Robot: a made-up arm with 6 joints. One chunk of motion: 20 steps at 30 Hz.
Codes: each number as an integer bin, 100 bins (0 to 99) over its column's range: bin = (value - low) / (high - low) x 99, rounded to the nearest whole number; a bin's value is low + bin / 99 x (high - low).
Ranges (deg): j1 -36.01..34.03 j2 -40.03..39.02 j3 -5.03..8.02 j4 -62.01..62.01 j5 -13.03..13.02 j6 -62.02..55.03
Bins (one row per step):
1: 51 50 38 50 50 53
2: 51 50 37 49 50 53
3: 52 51 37 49 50 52
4: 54 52 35 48 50 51
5: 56 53 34 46 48 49
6: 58 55 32 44 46 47
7: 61 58 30 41 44 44
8: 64 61 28 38 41 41
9: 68 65 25 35 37 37
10: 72 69 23 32 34 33
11: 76 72 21 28 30 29
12: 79 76 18 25 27 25
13: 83 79 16 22 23 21
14: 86 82 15 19 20 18
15: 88 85 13 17 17 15
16: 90 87 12 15 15 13
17: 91 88 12 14 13 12
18: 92 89 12 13 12 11
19: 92 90 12 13 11 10
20: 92 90 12 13 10 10
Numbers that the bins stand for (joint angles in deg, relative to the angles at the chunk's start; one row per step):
1: 0.07 -0.11 -0.02 0.63 0.13 0.64
2: 0.07 -0.11 -0.15 -0.63 0.13 0.64
3: 0.78 0.69 -0.15 -0.63 0.13 -0.54
4: 2.19 1.49 -0.42 -1.88 0.13 -1.72
5: 3.61 2.29 -0.55 -4.38 -0.40 -4.09
6: 5.02 3.89 -0.81 -6.89 -0.93 -6.45
7: 7.15 6.28 -1.08 -10.65 -1.45 -10.00
8: 9.27 8.68 -1.34 -14.41 -2.24 -13.54
9: 12.10 11.87 -1.73 -18.16 -3.29 -18.27
10: 14.93 15.07 -2.00 -21.92 -4.08 -23.00
11: 17.76 17.46 -2.26 -26.93 -5.14 -27.73
12: 19.88 20.65 -2.66 -30.69 -5.93 -32.46
13: 22.71 23.05 -2.92 -34.45 -6.98 -37.19
14: 24.83 25.45 -3.05 -38.21 -7.77 -40.74
15: 26.25 27.84 -3.32 -40.71 -8.56 -44.29
16: 27.66 29.44 -3.45 -43.22 -9.08 -46.65
17: 28.37 30.24 -3.45 -44.47 -9.61 -47.83
18: 29.08 31.04 -3.45 -45.72 -9.87 -49.01
19: 29.08 31.83 -3.45 -45.72 -10.14 -50.20
20: 29.08 31.83 -3.45 -45.72 -10.40 -50.20

